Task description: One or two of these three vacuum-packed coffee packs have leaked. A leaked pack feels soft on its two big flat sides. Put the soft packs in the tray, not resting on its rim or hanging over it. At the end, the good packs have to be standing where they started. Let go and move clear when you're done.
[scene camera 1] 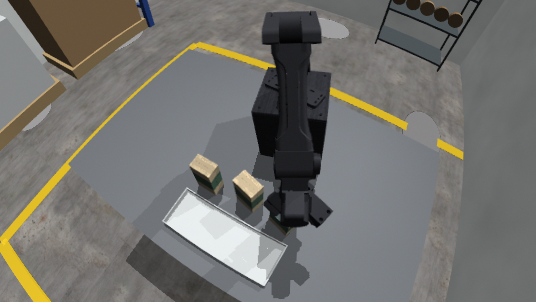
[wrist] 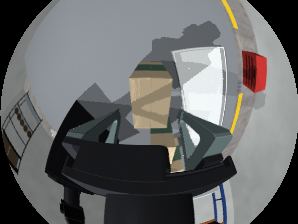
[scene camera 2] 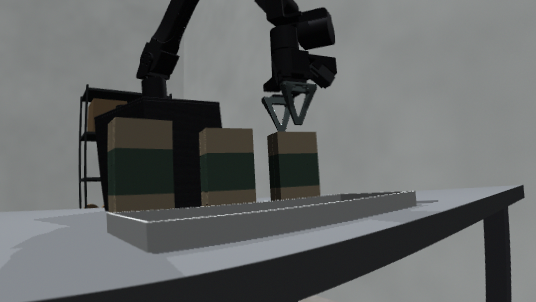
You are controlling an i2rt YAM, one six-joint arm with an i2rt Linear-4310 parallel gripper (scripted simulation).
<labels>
tray: scene camera 1; wrist 203, 73; scene camera 2
same spot on tray: (scene camera 2: 215, 224) = (scene camera 1: 174, 229)
</labels>
